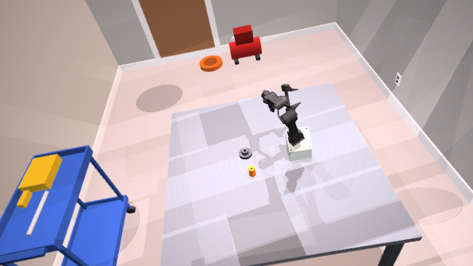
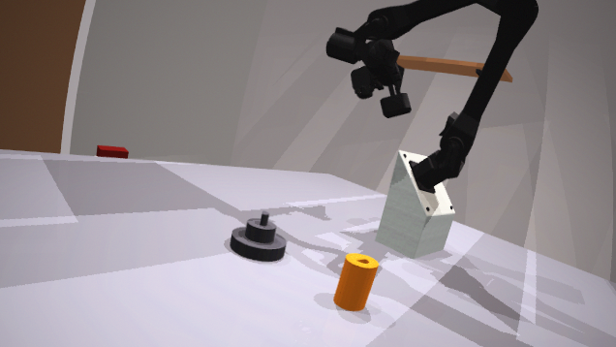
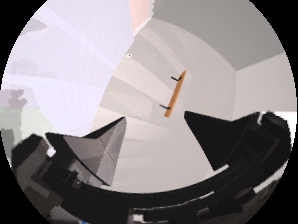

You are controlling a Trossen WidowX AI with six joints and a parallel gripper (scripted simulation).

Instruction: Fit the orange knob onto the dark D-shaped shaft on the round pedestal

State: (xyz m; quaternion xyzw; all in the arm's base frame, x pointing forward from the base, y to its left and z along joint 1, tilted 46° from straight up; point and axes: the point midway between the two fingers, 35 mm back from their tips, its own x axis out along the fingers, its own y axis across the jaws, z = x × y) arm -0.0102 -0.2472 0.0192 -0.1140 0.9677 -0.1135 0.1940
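Now: gripper tip 340 mm short of the orange knob, 310 mm to the right of it and 300 mm above it. Also, from my gripper tip: dark round pedestal 380 mm ahead, 140 mm to the left, 300 mm below.
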